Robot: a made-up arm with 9 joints. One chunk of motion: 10 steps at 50 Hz.
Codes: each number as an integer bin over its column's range. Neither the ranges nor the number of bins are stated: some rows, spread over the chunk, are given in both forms.
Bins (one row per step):
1: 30 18 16 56 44 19 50 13 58
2: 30 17 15 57 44 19 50 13 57
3: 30 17 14 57 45 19 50 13 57
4: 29 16 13 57 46 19 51 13 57
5: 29 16 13 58 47 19 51 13 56
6: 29 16 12 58 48 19 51 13 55
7: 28 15 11 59 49 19 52 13 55
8: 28 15 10 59 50 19 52 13 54
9: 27 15 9 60 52 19 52 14 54
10: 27 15 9 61 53 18 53 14 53
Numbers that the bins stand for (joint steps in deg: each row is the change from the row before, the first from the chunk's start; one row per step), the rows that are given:
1: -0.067 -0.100 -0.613 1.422 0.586 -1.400 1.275 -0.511 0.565
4: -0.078 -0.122 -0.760 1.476 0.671 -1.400 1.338 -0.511 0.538
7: -0.089 -0.133 -0.859 1.584 0.800 -1.400 1.402 -0.511 0.484
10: -0.100 -0.133 -0.957 1.692 0.971 -1.500 1.465 -0.489 0.430
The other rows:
2: -0.067 -0.111 -0.662 1.476 0.586 -1.400 1.275 -0.511 0.538
3: -0.067 -0.111 -0.711 1.476 0.629 -1.400 1.275 -0.511 0.538
5: -0.078 -0.122 -0.760 1.530 0.714 -1.400 1.338 -0.511 0.511
6: -0.078 -0.122 -0.810 1.530 0.757 -1.400 1.338 -0.511 0.484
8: -0.089 -0.133 -0.908 1.584 0.843 -1.400 1.402 -0.511 0.457
9: -0.100 -0.133 -0.957 1.638 0.929 -1.400 1.402 -0.489 0.457

